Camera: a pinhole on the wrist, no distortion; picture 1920 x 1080 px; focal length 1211.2 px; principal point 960.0 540.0 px. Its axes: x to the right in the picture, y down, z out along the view. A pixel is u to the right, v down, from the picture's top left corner.
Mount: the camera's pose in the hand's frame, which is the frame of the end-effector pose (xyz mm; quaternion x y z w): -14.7 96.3 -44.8 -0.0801 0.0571 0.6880 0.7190
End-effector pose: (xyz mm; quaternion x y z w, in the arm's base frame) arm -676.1 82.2 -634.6 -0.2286 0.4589 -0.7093 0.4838
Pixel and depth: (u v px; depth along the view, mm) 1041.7 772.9 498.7
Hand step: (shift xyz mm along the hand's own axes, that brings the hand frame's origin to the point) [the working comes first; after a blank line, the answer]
In the camera's frame: 33.6 95.9 498.7

-122.9 229.8 434.3
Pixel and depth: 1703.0 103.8 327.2
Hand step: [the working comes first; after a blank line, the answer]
In the camera's frame: 200.7 -117.8 327.2

103.2 351.7 241.8
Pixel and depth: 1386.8 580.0 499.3
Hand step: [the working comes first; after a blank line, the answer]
In the camera's frame: 175.9 16.5 499.3

-37.0 366.2 410.4
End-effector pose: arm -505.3 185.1 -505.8 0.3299 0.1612 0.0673 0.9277
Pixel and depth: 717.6 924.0 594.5
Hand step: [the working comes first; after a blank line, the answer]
In the camera's frame: -119.0 188.5 594.5

-225.2 102.5 554.2
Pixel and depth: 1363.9 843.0 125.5
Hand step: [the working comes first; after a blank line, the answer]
In the camera's frame: 41.9 31.4 125.5

-47.6 162.9 69.1
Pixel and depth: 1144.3 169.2 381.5
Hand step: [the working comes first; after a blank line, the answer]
In the camera's frame: 58.1 -116.8 381.5

93.9 222.4 322.4
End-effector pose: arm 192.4 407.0 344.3 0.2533 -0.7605 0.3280 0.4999
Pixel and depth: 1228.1 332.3 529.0
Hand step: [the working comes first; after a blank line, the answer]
In the camera's frame: 117.1 -90.7 529.0

66.5 309.9 454.8
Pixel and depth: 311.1 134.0 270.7
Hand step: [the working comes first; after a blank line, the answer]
In the camera's frame: -145.0 -90.7 270.7

61.5 2.9 251.9
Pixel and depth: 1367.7 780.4 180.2
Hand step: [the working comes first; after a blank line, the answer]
In the camera's frame: 60.7 35.8 180.2

-52.6 192.1 118.9
